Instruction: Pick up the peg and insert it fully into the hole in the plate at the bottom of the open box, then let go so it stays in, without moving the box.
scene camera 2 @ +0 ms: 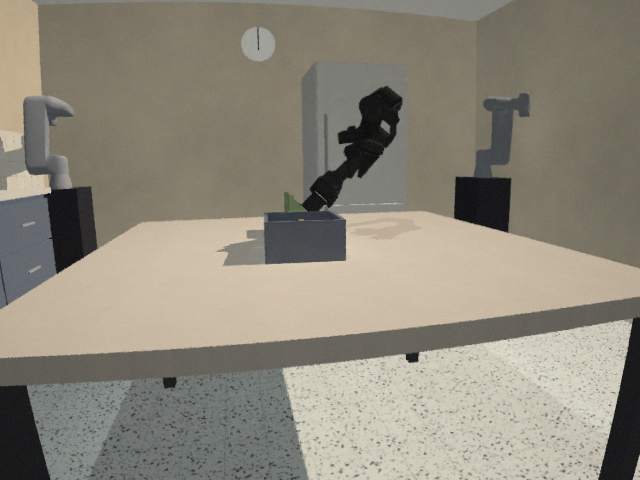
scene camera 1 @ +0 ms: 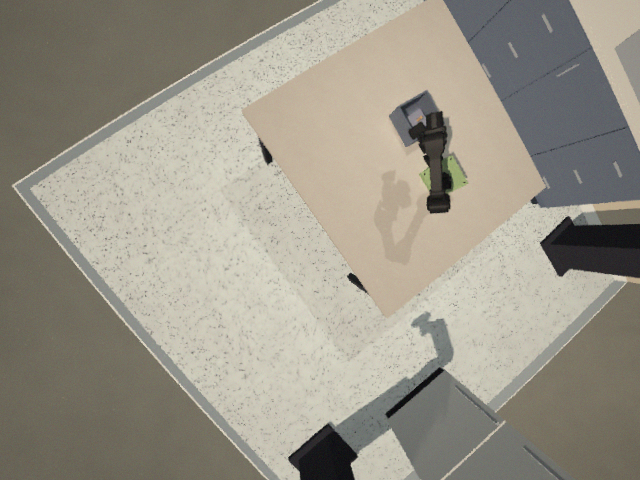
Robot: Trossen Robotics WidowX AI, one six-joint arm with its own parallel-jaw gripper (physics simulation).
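Pixels of known places: gripper, fingertip midpoint: (scene camera 2: pixel 354 177) (scene camera 1: pixel 419 147); arm's base at its link origin: (scene camera 2: pixel 306 211).
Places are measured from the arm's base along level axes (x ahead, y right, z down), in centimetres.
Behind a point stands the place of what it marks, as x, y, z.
Observation:
The open blue-grey box (scene camera 1: pixel 405 133) {31.1, -1.5, 1.7} (scene camera 2: pixel 305 241) {42.8, 9.4, 2.0} stands on the table. A pale plate (scene camera 1: pixel 413 110) {38.3, 13.3, 6.2} shows on its floor. A small orange end of the peg (scene camera 1: pixel 418 118) {33.1, 7.7, -0.4} (scene camera 2: pixel 300 220) {32.8, 8.6, -1.6} shows inside the box, and in scene camera 2 it shows just above the front wall. The peg's lower part, the hole and how deep the peg sits are hidden. My gripper (scene camera 1: pixel 415 132) is open and empty, apart from the peg. In scene camera 1 it overlaps the box's near side. In scene camera 2 its fingers are hard to single out in the dark arm, which rises behind the box.
A green mounting plate (scene camera 1: pixel 456 173) {-0.5, 4.9, -4.9} (scene camera 2: pixel 291 202) {8.7, 6.6, -4.0} lies under my arm's base behind the box. The arm (scene camera 1: pixel 435 165) {15.2, -24.6, -33.9} (scene camera 2: pixel 379 105) {31.1, -13.6, -31.1} is bent, with its elbow high. The table (scene camera 1: pixel 320 129) {58.7, -35.0, 7.0} (scene camera 2: pixel 180 299) {63.2, 36.2, 7.0} carries the box. Blue cabinets (scene camera 1: pixel 563 108) stand beyond one table edge.

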